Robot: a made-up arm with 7 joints. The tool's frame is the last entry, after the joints. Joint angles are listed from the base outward.
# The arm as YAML. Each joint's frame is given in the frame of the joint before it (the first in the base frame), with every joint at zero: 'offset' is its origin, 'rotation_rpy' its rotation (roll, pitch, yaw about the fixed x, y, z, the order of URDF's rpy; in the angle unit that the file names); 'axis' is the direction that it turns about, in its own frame. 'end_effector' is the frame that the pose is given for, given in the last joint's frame.
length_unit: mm
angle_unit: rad
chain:
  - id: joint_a
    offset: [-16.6, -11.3, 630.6]
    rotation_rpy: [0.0, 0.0, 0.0]
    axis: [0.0, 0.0, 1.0]
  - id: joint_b
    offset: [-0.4, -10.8, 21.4]
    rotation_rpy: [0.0, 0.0, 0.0]
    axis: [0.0, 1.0, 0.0]
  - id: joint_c
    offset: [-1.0, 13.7, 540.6]
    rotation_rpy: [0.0, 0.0, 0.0]
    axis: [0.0, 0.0, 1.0]
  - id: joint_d
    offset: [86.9, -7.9, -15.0]
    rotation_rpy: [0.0, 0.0, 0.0]
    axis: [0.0, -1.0, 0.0]
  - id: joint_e
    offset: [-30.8, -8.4, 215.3]
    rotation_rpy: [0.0, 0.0, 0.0]
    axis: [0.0, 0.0, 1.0]
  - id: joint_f
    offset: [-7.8, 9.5, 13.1]
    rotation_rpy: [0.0, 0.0, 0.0]
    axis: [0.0, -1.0, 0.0]
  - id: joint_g
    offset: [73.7, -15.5, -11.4]
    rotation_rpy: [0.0, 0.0, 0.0]
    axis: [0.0, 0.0, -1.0]
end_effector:
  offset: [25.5, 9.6, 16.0]
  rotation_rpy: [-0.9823, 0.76, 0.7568]
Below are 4 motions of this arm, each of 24 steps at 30 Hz.
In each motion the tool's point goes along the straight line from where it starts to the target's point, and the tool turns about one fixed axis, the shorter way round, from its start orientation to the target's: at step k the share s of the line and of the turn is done. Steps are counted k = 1, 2, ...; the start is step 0. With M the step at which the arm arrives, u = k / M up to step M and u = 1 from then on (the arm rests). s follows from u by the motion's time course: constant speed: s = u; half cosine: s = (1 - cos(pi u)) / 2; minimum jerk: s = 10 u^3 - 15 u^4 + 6 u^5.
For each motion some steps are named. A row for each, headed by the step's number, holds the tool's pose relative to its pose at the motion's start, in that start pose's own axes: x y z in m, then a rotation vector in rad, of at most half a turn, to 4 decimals.
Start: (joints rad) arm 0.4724 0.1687 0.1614 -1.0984 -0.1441 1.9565 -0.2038
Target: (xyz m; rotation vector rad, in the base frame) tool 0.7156 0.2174 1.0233 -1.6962 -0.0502 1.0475
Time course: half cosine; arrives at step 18
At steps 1, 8, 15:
1: 0.0015 0.0021 -0.0025 0.0023 0.0034 0.0025
8: 0.0797 0.1151 -0.1346 0.1242 0.1864 0.1386
15: 0.1799 0.2598 -0.3038 0.2805 0.4209 0.3129

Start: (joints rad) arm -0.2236 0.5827 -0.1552 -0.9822 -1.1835 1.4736 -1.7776
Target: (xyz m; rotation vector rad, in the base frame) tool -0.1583 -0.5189 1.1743 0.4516 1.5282 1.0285
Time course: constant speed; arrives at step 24
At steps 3, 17, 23, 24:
3: 0.0745 0.0583 0.0425 0.1896 -0.1513 -0.0718
17: 0.4220 0.3306 0.2406 1.0747 -0.8575 -0.4070
23: 0.5709 0.4473 0.3255 1.4540 -1.1602 -0.5507
24: 0.5957 0.4668 0.3396 1.5172 -1.2106 -0.5747

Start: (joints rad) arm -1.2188 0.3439 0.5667 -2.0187 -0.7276 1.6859 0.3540
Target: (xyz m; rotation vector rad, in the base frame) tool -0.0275 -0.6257 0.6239 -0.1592 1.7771 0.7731
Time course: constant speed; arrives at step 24
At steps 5, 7, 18, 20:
5: 0.0637 0.0547 -0.0785 0.1076 0.0056 0.1210
7: 0.0892 0.0766 -0.1099 0.1507 0.0078 0.1694
18: 0.2294 0.1969 -0.2825 0.3874 0.0201 0.4355
20: 0.2549 0.2188 -0.3139 0.4304 0.0224 0.4839

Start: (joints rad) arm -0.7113 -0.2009 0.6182 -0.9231 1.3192 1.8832 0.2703
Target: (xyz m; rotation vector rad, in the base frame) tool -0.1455 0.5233 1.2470 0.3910 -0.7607 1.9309
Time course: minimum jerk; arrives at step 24
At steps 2, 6, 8, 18, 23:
2: 0.0000 0.0032 0.0009 0.0054 -0.0023 0.0048
6: 0.0005 0.0643 0.0176 0.1099 -0.0465 0.0972
8: 0.0010 0.1304 0.0357 0.2229 -0.0942 0.1970
18: 0.0042 0.5571 0.1525 0.9522 -0.4025 0.8415
23: 0.0047 0.6210 0.1700 1.0614 -0.4486 0.9381

